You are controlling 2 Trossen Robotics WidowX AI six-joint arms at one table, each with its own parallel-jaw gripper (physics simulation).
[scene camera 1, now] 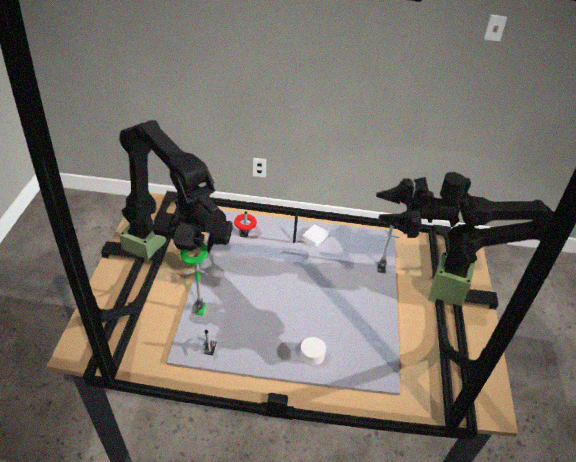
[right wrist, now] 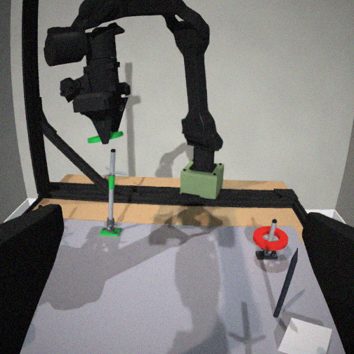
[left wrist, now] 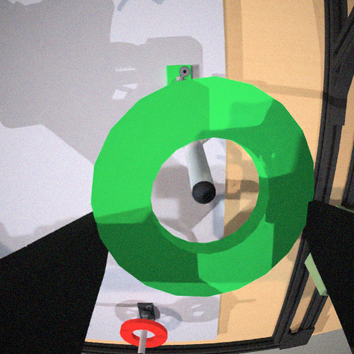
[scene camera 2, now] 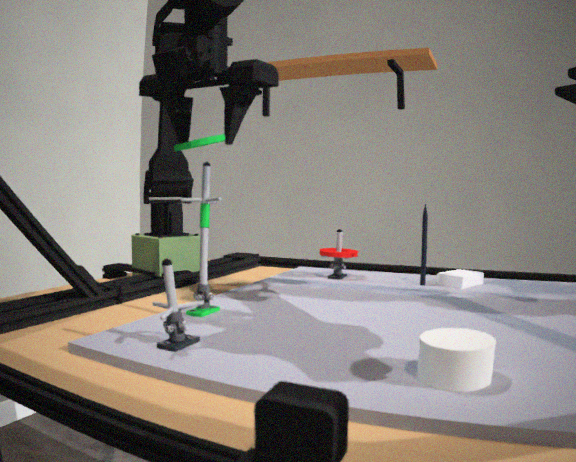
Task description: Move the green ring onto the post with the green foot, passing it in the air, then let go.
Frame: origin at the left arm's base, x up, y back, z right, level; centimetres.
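Seen in the pictures: left gripper, fingertip midpoint: [scene camera 1: 195, 250] [scene camera 2: 205, 145]; right gripper, fingertip midpoint: [scene camera 1: 377, 205] [scene camera 2: 561, 82]; left arm's base, origin of the base link: [scene camera 1: 141, 229] [scene camera 2: 166, 235]; right arm's base, origin of the base link: [scene camera 1: 456, 267].
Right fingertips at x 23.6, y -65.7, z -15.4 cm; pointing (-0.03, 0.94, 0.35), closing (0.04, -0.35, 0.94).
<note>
Offsets run from my right fingertips to a thing's top centre. "spot": to the spot under its first point.
My left gripper [scene camera 1: 194, 251] [scene camera 2: 206, 141] [left wrist: 208, 218] [right wrist: 110, 138] is shut on the green ring {dx -8.0, dy +38.3, dz +28.6 cm} [scene camera 1: 194, 259] [scene camera 2: 199, 143] [left wrist: 125, 150] [right wrist: 95, 140], held by its outer rim. The ring is slightly tilted and hangs above the tip of the tall post {spot: dx -23.5, dy +37.8, dz +28.7 cm} [scene camera 1: 198, 290] [scene camera 2: 204, 250] [left wrist: 199, 167] [right wrist: 111, 200], with a gap between them. This post stands on a green foot {spot: dx -30.2, dy +37.1, dz +29.5 cm} [scene camera 1: 200, 309] [scene camera 2: 203, 311] [left wrist: 172, 73] [right wrist: 110, 232]. In the left wrist view its black tip shows near the middle of the ring's hole. My right gripper [scene camera 1: 380, 206] [right wrist: 186, 222] is open and empty on the far side.
A red ring {dx -25.9, dy +40.7, dz -5.1 cm} [scene camera 1: 245, 229] [scene camera 2: 327, 252] sits around a short post at the back. A dark upright spike {dx -17.1, dy +24.8, dz -8.2 cm} [scene camera 1: 295, 230] [scene camera 2: 424, 250], a white block {dx -29.1, dy +19.7, dz -13.2 cm} [scene camera 1: 316, 235], a white cylinder {dx -27.6, dy +3.6, dz +29.3 cm} [scene camera 1: 313, 351] [scene camera 2: 456, 357], a short post {spot: dx -24.4, dy +28.2, dz +40.2 cm} [scene camera 2: 170, 282] and a grey post {spot: dx -23.5, dy -4.1, dz -10.1 cm} [scene camera 1: 386, 250] stand on the mat.
</note>
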